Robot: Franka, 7 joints.
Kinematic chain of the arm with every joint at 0, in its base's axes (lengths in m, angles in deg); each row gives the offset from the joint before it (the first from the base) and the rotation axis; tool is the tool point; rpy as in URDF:
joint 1: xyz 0 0 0.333 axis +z
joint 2: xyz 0 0 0 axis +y
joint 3: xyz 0 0 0.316 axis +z
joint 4: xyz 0.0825 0 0 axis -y
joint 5: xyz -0.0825 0 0.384 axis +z
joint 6: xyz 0 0 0 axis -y
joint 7: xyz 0.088 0 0 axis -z
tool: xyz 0 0 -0.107 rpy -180 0 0
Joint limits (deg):
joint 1: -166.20..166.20
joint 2: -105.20..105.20
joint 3: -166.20..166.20
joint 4: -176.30..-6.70
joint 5: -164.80..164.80
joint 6: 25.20..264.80
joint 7: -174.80..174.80
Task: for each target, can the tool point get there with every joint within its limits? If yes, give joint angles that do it. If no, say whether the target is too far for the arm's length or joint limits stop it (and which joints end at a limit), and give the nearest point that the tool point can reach.
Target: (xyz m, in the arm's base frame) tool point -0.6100 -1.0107 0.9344
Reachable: no: too far | nearest point -0.3950 -0.6545 0.7224 | short by 0.467 m
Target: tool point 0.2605 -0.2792 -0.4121
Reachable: no: joint limits stop it (at a limit: joint 2) | nearest point 0.2537 -0.2719 -0.3533 | short by 0.060 m
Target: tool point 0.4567 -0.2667 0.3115
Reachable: yes | joints 104.05 -44.81 -119.63 -93.83 -22.99 51.92 -81.11
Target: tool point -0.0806 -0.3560 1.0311
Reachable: yes | joints -19.48 22.80 -136.74 -59.17 -68.48 195.60 -17.66
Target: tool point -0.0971 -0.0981 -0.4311
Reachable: no: joint limits stop it (at a limit: joint 2) | nearest point -0.1116 -0.1127 -0.3459 | short by 0.088 m
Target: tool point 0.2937 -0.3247 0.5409
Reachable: yes | joints 23.05 -62.66 -60.35 -143.41 -21.84 155.06 35.77
